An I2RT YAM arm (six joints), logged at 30 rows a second.
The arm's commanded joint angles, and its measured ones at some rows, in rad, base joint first. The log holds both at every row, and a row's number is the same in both.
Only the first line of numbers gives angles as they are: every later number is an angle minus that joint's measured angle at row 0.
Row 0, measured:
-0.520, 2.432, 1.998, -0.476, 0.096, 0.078
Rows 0 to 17, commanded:
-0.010, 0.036, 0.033, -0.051, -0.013, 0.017
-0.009, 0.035, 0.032, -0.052, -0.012, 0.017
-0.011, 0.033, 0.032, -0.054, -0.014, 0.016
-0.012, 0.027, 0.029, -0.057, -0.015, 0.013
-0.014, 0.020, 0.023, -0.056, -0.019, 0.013
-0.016, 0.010, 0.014, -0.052, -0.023, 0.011
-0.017, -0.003, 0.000, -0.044, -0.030, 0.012
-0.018, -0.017, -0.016, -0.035, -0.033, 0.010
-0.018, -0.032, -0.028, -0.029, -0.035, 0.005
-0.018, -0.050, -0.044, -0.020, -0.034, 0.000
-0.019, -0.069, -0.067, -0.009, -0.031, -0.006
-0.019, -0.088, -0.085, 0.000, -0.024, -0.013
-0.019, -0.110, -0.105, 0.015, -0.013, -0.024
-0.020, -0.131, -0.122, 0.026, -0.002, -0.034
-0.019, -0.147, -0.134, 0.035, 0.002, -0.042
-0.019, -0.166, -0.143, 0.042, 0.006, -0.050
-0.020, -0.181, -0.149, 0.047, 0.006, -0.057
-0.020, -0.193, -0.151, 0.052, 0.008, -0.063
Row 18, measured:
-0.013, -0.105, -0.134, 0.012, -0.011, -0.031
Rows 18 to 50, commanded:
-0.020, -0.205, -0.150, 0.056, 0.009, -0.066
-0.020, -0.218, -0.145, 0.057, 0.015, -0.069
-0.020, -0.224, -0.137, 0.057, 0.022, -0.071
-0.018, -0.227, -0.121, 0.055, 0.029, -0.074
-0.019, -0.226, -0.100, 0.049, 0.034, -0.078
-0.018, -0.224, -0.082, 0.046, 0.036, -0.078
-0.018, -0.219, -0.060, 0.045, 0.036, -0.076
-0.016, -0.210, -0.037, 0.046, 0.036, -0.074
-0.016, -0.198, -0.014, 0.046, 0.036, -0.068
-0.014, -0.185, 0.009, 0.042, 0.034, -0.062
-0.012, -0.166, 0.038, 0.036, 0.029, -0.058
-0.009, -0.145, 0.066, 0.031, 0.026, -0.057
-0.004, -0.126, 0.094, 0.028, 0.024, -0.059
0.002, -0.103, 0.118, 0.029, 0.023, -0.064
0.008, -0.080, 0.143, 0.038, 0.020, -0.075
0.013, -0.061, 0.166, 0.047, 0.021, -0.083
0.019, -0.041, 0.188, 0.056, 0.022, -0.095
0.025, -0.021, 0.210, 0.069, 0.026, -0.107
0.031, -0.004, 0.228, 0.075, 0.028, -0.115
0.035, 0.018, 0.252, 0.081, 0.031, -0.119
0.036, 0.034, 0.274, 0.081, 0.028, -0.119
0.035, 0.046, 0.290, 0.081, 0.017, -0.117
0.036, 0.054, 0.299, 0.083, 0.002, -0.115
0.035, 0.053, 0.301, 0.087, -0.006, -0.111
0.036, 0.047, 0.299, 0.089, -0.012, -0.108
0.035, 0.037, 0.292, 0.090, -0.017, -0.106
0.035, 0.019, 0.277, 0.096, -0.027, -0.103
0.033, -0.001, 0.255, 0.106, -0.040, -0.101
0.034, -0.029, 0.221, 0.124, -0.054, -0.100
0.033, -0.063, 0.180, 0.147, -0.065, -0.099
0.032, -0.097, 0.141, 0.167, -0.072, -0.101
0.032, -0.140, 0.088, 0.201, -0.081, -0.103
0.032, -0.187, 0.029, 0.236, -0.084, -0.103
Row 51, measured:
0.035, -0.048, 0.118, 0.145, -0.045, -0.104
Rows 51 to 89, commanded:
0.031, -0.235, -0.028, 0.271, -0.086, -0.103
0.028, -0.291, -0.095, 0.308, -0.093, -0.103
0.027, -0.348, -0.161, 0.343, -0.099, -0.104
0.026, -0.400, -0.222, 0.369, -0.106, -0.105
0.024, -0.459, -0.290, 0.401, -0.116, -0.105
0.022, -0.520, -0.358, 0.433, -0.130, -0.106
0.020, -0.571, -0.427, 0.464, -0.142, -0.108
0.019, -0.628, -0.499, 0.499, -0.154, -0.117
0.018, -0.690, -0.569, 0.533, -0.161, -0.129
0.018, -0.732, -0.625, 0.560, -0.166, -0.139
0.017, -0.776, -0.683, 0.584, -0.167, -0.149
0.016, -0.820, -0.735, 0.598, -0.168, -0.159
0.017, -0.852, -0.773, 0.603, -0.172, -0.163
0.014, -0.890, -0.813, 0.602, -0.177, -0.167
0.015, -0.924, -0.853, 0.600, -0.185, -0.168
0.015, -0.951, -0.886, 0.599, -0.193, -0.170
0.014, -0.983, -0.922, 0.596, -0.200, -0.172
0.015, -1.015, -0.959, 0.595, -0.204, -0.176
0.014, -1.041, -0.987, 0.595, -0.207, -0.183
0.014, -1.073, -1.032, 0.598, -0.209, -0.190
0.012, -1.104, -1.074, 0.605, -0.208, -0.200
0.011, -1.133, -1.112, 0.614, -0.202, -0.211
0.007, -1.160, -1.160, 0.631, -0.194, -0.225
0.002, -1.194, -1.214, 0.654, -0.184, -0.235
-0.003, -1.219, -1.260, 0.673, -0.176, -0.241
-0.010, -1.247, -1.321, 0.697, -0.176, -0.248
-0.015, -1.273, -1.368, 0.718, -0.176, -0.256
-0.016, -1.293, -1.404, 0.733, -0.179, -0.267
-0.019, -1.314, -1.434, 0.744, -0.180, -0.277
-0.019, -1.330, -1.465, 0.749, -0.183, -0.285
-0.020, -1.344, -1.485, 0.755, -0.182, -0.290
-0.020, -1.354, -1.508, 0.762, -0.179, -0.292
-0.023, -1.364, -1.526, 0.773, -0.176, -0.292
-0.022, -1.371, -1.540, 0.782, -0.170, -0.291
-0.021, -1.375, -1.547, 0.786, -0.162, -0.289
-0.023, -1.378, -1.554, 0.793, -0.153, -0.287
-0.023, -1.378, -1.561, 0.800, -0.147, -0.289
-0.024, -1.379, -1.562, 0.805, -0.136, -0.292
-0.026, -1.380, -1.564, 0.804, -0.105, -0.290
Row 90, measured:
-0.017, -1.358, -1.551, 0.745, -0.157, -0.277
